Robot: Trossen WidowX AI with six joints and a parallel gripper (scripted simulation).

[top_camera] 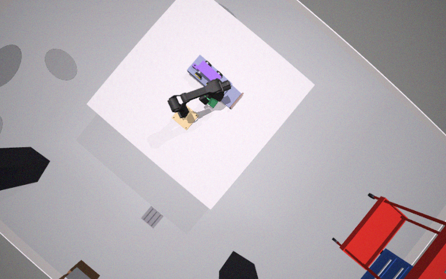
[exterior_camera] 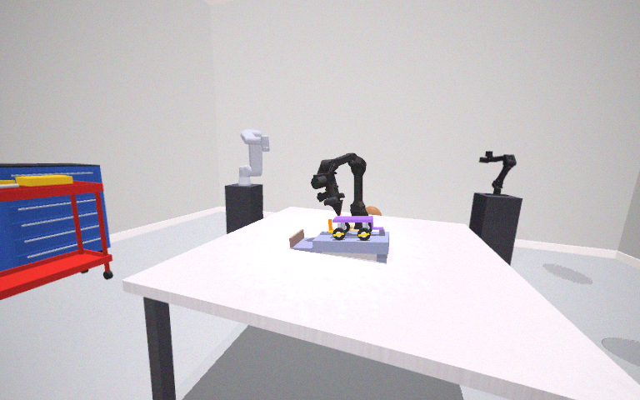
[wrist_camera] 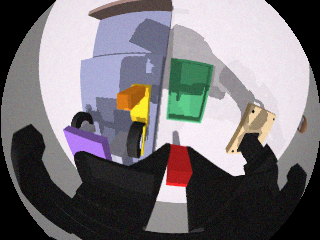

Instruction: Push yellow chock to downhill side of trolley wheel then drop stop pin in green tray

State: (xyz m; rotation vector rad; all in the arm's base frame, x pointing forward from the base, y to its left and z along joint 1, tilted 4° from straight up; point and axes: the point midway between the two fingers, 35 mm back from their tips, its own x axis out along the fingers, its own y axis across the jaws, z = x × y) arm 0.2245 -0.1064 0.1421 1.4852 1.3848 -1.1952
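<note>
Right now the green tray is 140 mm below my gripper tip, 20 mm behind it and 10 mm to the right of it. The rest, counted from my gripper tip: yellow chock: 50 mm below, 50 mm ahead, 10 mm to the right; then stop pin: right at my gripper tip; then purple trolley: 120 mm ahead, 80 mm to the left, 20 mm below.
</note>
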